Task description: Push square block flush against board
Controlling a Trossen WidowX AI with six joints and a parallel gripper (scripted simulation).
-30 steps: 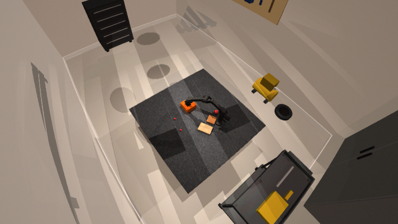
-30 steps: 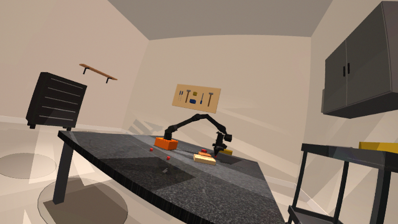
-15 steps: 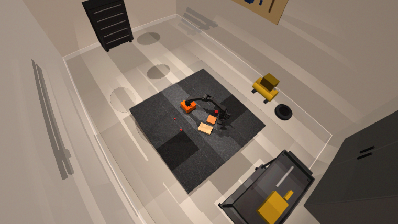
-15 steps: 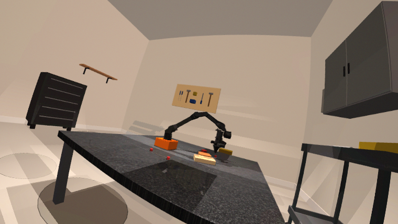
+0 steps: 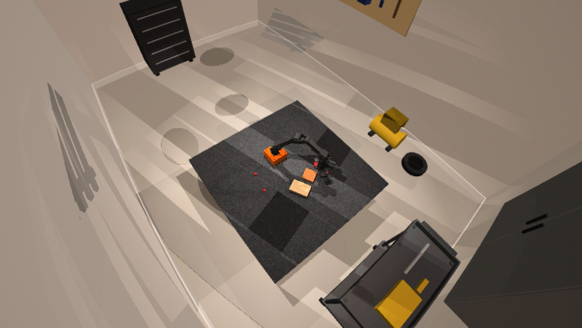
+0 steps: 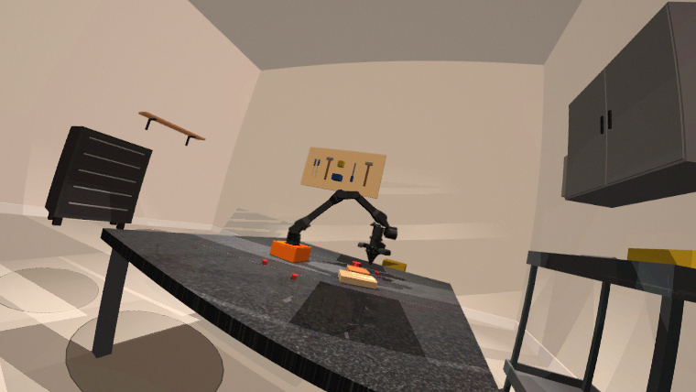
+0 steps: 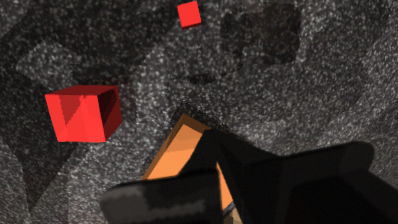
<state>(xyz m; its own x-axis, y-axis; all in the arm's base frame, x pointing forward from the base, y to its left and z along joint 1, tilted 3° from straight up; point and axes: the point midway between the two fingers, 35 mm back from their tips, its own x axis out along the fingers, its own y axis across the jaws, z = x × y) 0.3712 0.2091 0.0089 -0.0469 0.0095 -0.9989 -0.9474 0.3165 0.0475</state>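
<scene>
Right now the red cube is 90 mm behind my gripper tip, 50 mm to the left of it and 40 mm below it. Also, from my gripper tip: tan board (20 mm ahead, 210 mm to the right, 50 mm below); then square block (40 mm behind, 70 mm to the right, 50 mm below).
</scene>
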